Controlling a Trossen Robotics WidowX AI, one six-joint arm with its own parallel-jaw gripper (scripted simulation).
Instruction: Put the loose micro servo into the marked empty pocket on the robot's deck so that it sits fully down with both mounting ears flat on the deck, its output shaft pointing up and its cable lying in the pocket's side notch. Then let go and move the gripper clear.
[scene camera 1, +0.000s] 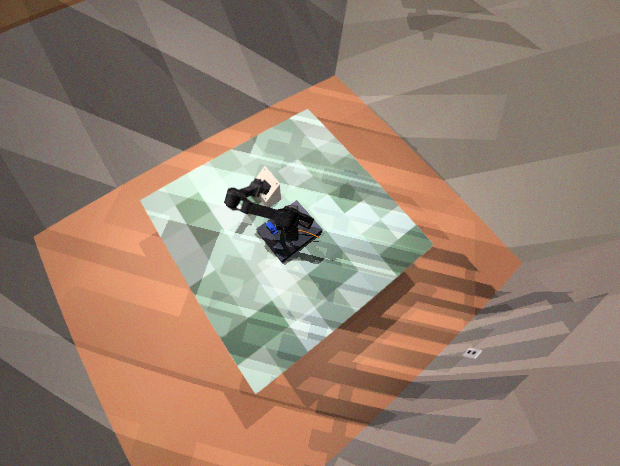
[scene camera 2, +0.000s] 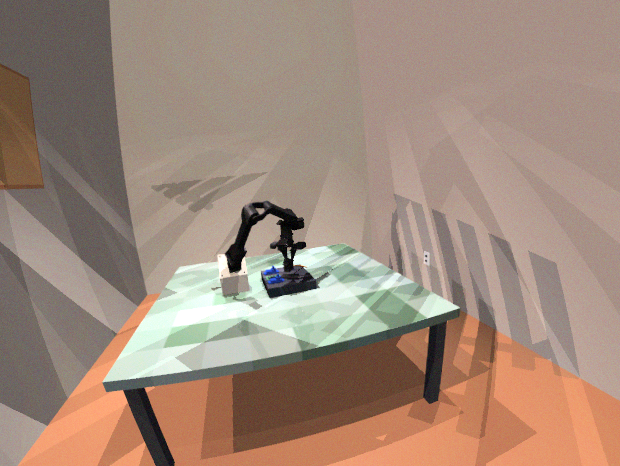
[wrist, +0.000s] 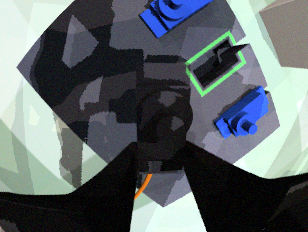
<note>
In view: my gripper (wrist: 159, 147), a micro servo (wrist: 164, 115) and a deck (scene camera 1: 283, 249).
The deck also shows in scene camera 2 (scene camera 2: 298, 280) and in the wrist view (wrist: 84, 67).
</note>
